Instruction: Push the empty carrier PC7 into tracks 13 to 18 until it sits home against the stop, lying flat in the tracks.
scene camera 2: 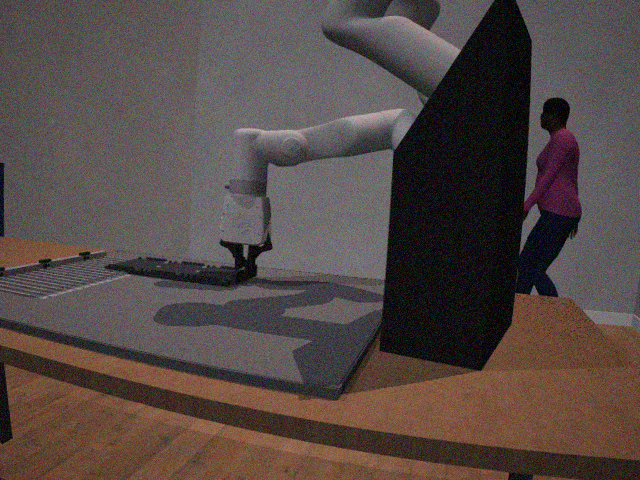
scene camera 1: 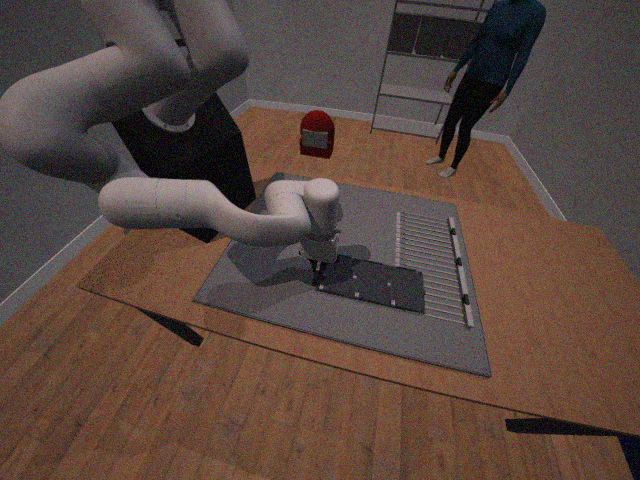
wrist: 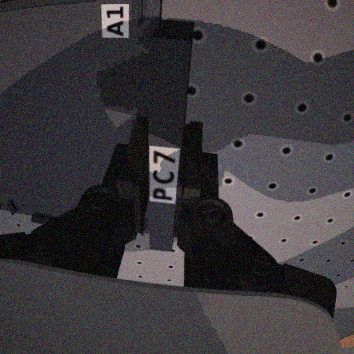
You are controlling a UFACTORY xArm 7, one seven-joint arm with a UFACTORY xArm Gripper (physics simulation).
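Places are measured from the arm's base along level axes (x ahead, y right, z down), in metres.
Where they show: gripper, fingertip midpoint: (scene camera 2: 244, 276) (scene camera 1: 318, 269) (wrist: 168, 145); arm's base at its link origin: (scene camera 2: 474, 93) (scene camera 1: 168, 108).
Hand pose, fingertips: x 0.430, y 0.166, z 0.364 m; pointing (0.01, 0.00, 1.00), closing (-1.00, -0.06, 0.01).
Each offset is from my fingertips to the centre of the thing. "pt": to the spot under its first point. Level surfaces: height alone.
The carrier PC7 @(dx +0.157, dy +0.007, dz -0.004 m) (scene camera 1: 372, 286) (scene camera 2: 175, 271) is a dark flat plate on the grey board; its labelled grip bar @(pt dx +0.000, dy -0.034, dz -0.019 m) (wrist: 163, 227) runs between the fingers in the wrist view. Its leading end lies over the entry part of the tracks @(pt dx +0.253, dy -0.178, dz +0.011 m) (scene camera 1: 398, 240) (scene camera 2: 85, 287), on their near side in scene camera 1. A gap shows between that end and the stop @(pt dx +0.436, dy -0.045, dz -0.005 m) (scene camera 1: 461, 279) (scene camera 2: 67, 259). The plate looks about level; how it sits in the grooves is too small to tell. My gripper (scene camera 1: 316, 272) (scene camera 2: 248, 273) (wrist: 168, 145) points down and is shut on the carrier's grip bar at the trailing end.
The grey board @(dz +0.010 m) (scene camera 1: 289, 310) (scene camera 2: 206, 351) lies on the wooden table @(dz +0.023 m) (scene camera 1: 558, 310) (scene camera 2: 465, 413). The black arm mount (scene camera 1: 191, 160) (scene camera 2: 454, 206) stands behind the arm. Black clips sit along the stop. A red box-like object (scene camera 1: 316, 135) and a person (scene camera 1: 480, 72) are beyond the table.
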